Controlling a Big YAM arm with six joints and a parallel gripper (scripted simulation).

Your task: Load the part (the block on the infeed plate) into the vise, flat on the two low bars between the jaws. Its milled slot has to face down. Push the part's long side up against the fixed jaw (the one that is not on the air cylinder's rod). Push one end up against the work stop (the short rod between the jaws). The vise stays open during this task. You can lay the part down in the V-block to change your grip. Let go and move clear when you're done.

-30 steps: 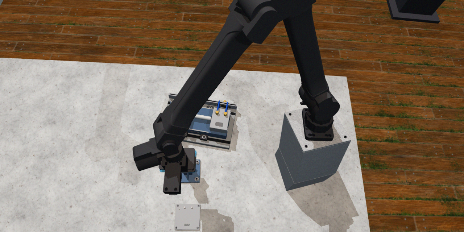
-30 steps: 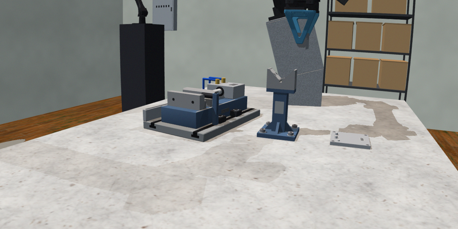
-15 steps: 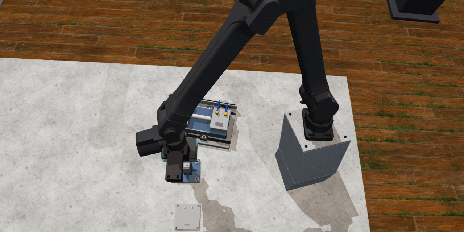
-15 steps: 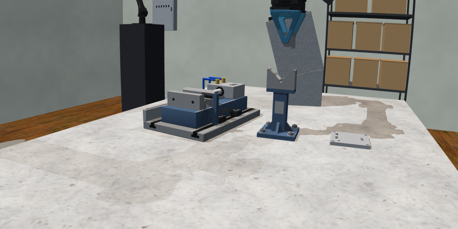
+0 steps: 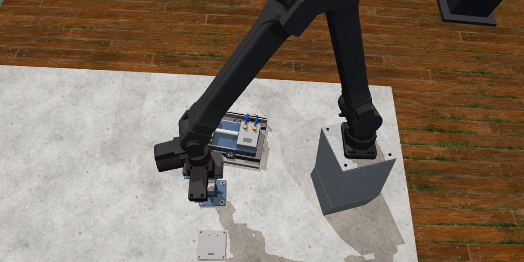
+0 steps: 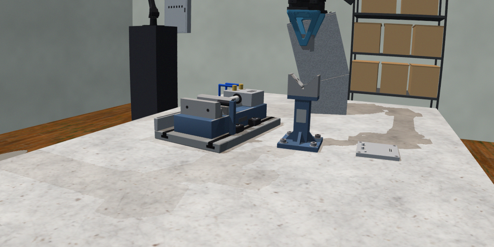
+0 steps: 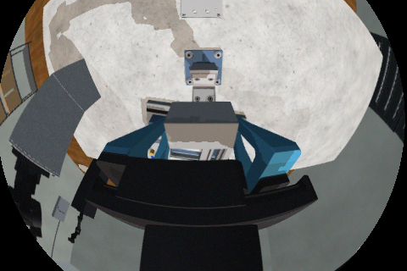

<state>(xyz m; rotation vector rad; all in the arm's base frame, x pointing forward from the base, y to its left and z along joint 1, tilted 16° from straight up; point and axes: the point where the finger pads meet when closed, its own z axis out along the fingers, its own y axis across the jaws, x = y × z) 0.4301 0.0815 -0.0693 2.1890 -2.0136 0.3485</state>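
The grey part is 10 mm to the right of my hand. Also, from my hand: V-block post: 170 mm below; work stop: 170 mm to the right, 140 mm below, 60 mm ahead; blue work-stop post: 170 mm below, 150 mm to the right, 60 mm ahead.
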